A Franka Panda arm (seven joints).
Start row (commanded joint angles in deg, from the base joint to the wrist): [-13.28, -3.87, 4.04, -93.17, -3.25, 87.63, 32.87]
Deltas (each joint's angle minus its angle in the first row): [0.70, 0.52, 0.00, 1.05, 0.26, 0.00, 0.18]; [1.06, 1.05, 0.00, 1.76, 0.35, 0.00, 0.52]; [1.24, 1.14, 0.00, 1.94, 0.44, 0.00, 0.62]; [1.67, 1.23, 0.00, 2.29, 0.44, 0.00, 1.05]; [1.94, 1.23, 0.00, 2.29, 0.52, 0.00, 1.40]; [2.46, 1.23, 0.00, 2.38, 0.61, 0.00, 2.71]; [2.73, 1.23, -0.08, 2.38, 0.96, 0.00, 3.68]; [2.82, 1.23, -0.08, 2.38, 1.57, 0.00, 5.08]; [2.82, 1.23, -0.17, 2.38, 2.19, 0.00, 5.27]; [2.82, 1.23, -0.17, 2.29, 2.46, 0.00, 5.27]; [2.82, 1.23, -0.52, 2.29, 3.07, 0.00, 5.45]
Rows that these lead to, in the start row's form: [-12.58, -3.35, 4.04, -92.12, -2.99, 87.63, 33.05]; [-12.22, -2.82, 4.04, -91.41, -2.90, 87.63, 33.39]; [-12.04, -2.73, 4.04, -91.23, -2.81, 87.63, 33.49]; [-11.61, -2.64, 4.04, -90.88, -2.81, 87.63, 33.92]; [-11.34, -2.64, 4.04, -90.88, -2.73, 87.63, 34.27]; [-10.82, -2.64, 4.04, -90.79, -2.64, 87.63, 35.58]; [-10.55, -2.64, 3.96, -90.79, -2.29, 87.63, 36.55]; [-10.46, -2.64, 3.96, -90.79, -1.68, 87.63, 37.95]; [-10.46, -2.64, 3.87, -90.79, -1.06, 87.63, 38.14]; [-10.46, -2.64, 3.87, -90.88, -0.79, 87.63, 38.14]; [-10.46, -2.64, 3.52, -90.88, -0.18, 87.63, 38.32]
